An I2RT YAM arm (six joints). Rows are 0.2 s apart.
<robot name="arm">
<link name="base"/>
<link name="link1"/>
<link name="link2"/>
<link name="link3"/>
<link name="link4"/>
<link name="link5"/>
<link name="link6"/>
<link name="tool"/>
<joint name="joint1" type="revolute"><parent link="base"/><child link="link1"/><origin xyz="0 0 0.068"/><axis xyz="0 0 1"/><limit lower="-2.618" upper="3.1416"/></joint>
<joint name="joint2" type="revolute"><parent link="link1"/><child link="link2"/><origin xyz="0.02 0.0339 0.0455"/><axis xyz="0 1 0"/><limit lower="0" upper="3.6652"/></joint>
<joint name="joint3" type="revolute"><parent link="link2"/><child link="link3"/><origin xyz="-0.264 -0.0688 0"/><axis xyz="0 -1 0"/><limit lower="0" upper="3.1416"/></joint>
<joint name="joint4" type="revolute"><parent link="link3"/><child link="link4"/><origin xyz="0.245 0.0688 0.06"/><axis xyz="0 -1 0"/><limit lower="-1.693" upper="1.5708"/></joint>
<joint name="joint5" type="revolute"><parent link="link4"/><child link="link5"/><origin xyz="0.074 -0.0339 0.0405"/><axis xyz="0 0 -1"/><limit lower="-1.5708" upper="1.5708"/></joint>
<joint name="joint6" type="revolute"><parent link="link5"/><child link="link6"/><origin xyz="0.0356 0 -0.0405"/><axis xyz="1 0 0"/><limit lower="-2.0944" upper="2.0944"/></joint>
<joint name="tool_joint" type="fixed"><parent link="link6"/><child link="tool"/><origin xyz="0 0 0" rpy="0 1.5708 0"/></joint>
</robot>
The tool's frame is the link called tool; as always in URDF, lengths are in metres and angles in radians.
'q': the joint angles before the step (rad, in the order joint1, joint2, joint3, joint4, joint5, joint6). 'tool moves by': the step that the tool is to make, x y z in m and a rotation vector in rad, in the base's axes. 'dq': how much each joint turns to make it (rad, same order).
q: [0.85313, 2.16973, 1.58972, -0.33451, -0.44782, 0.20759]
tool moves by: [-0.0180, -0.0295, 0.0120, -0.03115, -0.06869, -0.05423]
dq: [-0.00692, -0.14713, -0.17994, 0.05162, 0.08597, -0.00800]
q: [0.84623, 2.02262, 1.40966, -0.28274, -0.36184, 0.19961]
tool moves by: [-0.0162, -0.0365, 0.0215, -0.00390, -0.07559, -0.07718]
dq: [-0.02350, -0.17712, -0.16781, 0.03969, 0.07941, 0.00351]
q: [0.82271, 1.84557, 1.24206, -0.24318, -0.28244, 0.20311]
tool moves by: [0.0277, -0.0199, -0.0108, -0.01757, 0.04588, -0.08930]
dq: [-0.08482, 0.04030, 0.01904, -0.01887, -0.01217, 0.01693]
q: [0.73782, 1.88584, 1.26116, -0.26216, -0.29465, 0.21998]
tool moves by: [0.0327, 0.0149, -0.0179, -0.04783, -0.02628, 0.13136]
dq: [-0.02929, 0.16088, 0.17041, -0.07508, -0.05514, -0.16874]
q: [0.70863, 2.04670, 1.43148, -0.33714, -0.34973, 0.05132]
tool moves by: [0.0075, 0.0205, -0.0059, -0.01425, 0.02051, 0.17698]
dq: [0.01691, 0.10126, 0.14849, -0.12743, -0.08996, -0.14355]
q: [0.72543, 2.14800, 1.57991, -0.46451, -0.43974, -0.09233]
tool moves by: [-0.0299, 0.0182, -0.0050, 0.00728, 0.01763, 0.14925]
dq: [0.07078, -0.01011, -0.03204, -0.01581, -0.05409, -0.06660]
